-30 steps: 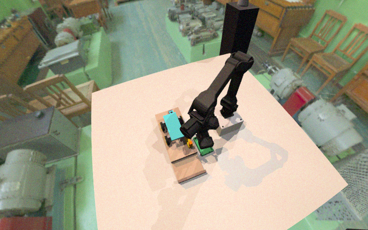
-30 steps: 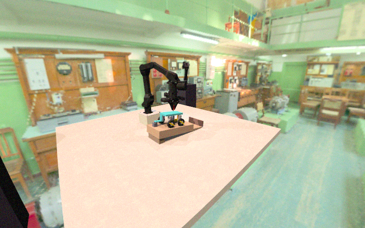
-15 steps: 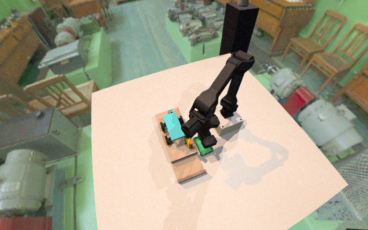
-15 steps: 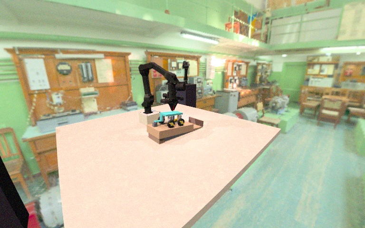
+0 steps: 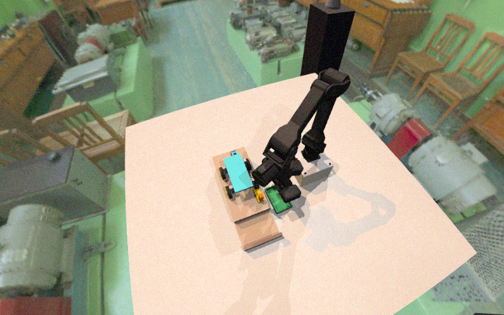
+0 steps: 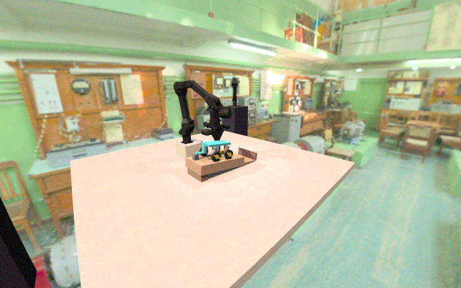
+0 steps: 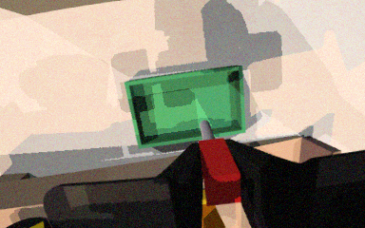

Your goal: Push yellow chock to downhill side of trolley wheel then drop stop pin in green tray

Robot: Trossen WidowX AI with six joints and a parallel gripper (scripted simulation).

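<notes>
My gripper tip is 120 mm above the green tray and 10 mm to the left of it. From my gripper tip the other things lie so: trolley: 130 mm ahead, 110 mm to the right; yellow chock: 80 mm ahead, 20 mm to the right, 20 mm below; stop pin: right at my gripper tip.
</notes>
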